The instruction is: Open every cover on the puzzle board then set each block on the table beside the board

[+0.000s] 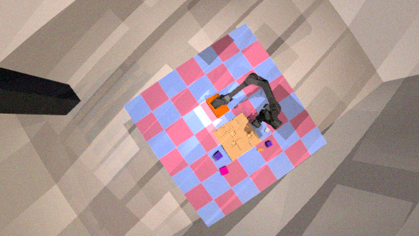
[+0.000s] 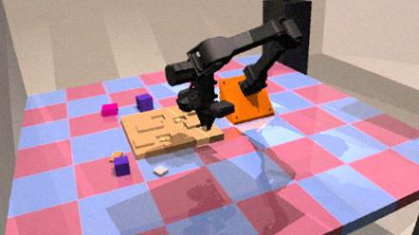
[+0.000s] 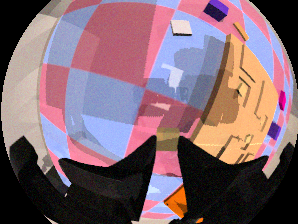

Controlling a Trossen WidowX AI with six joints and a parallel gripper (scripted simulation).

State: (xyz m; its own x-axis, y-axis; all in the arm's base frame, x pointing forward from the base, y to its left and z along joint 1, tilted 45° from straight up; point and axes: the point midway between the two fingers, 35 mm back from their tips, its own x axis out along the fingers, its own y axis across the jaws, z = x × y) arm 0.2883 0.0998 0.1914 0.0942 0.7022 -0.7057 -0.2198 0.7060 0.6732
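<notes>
My gripper tip is now 3 cm short of the tan puzzle board, 23 cm to the left of it and 8 cm above it. Also, from my gripper tip: magenta block (18 cm ahead, 50 cm to the right, 9 cm below); then orange piece (25 cm ahead, 15 cm to the right, 10 cm below).
</notes>
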